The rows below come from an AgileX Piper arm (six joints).
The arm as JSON. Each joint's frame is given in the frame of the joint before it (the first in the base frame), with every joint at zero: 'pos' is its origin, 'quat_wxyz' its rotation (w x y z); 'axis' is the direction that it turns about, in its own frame. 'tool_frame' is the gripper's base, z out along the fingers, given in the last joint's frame.
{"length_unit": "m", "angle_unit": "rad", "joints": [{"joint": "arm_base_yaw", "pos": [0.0, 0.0, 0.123], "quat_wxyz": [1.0, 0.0, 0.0, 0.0], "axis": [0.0, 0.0, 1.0]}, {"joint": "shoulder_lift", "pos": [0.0, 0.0, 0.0], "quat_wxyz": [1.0, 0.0, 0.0, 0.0], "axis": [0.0, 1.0, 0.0]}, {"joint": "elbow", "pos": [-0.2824, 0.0, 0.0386], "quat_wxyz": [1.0, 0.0, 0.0, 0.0], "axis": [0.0, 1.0, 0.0]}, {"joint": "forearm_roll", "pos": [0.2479, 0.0, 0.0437], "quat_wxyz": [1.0, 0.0, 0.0, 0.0], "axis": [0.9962, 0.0, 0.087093]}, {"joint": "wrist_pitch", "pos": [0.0, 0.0, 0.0], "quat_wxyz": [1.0, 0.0, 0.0, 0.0], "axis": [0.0, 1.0, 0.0]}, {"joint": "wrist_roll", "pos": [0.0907, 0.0, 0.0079], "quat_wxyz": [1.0, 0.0, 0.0, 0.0], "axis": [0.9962, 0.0, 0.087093]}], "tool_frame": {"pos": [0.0, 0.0, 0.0], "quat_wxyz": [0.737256, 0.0, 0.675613, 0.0]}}
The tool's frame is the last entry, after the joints.
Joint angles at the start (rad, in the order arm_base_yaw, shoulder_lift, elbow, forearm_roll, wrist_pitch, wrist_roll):
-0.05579, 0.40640, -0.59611, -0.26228, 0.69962, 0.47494
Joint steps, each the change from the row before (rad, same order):
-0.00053, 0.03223, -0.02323, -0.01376, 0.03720, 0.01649
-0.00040, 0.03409, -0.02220, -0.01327, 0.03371, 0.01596
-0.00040, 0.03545, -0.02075, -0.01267, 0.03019, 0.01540
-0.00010, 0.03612, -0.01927, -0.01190, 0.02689, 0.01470
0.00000, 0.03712, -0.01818, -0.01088, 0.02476, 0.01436
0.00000, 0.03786, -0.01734, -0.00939, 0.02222, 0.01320
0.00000, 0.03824, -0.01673, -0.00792, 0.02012, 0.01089
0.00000, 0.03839, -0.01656, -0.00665, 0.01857, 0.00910
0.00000, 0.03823, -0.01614, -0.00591, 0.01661, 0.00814
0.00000, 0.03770, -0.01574, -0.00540, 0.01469, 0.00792
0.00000, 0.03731, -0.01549, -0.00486, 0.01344, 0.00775
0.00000, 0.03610, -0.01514, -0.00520, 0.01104, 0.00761
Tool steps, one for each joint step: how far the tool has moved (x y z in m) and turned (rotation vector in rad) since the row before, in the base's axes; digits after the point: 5 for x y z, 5 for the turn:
0.00369, -0.00172, 0.00218, 0.00653, 0.04167, -0.02049
0.00433, -0.00170, 0.00191, 0.00590, 0.04095, -0.02004
0.00492, -0.00166, 0.00150, 0.00530, 0.04017, -0.01946
0.00537, -0.00158, 0.00109, 0.00471, 0.03903, -0.01836
0.00582, -0.00151, 0.00064, 0.00479, 0.03888, -0.01779
0.00622, -0.00140, 0.00027, 0.00463, 0.03810, -0.01652
0.00653, -0.00129, -0.00005, 0.00368, 0.03755, -0.01458
0.00674, -0.00119, -0.00027, 0.00308, 0.03677, -0.01302
0.00691, -0.00111, -0.00051, 0.00258, 0.03536, -0.01184
0.00699, -0.00105, -0.00071, 0.00241, 0.03341, -0.01113
0.00705, -0.00099, -0.00092, 0.00240, 0.03206, -0.01066
0.00702, -0.00097, -0.00097, 0.00144, 0.02898, -0.00983

